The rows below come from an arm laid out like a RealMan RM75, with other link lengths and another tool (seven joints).
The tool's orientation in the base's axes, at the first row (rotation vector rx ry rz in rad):
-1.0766 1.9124 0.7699
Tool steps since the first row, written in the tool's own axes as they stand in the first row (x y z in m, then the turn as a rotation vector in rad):
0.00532 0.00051 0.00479 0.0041 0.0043 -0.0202
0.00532 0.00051 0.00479 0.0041 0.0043 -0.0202
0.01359 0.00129 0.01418 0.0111 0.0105 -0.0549
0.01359 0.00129 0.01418 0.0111 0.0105 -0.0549
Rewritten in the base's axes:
-0.00054 0.00191 -0.00690 -0.0120 -0.0158 0.0071
-0.00054 0.00191 -0.00690 -0.0120 -0.0158 0.0071
-0.00071 0.00643 -0.01859 -0.0316 -0.0434 0.0192
-0.00071 0.00643 -0.01859 -0.0316 -0.0434 0.0192

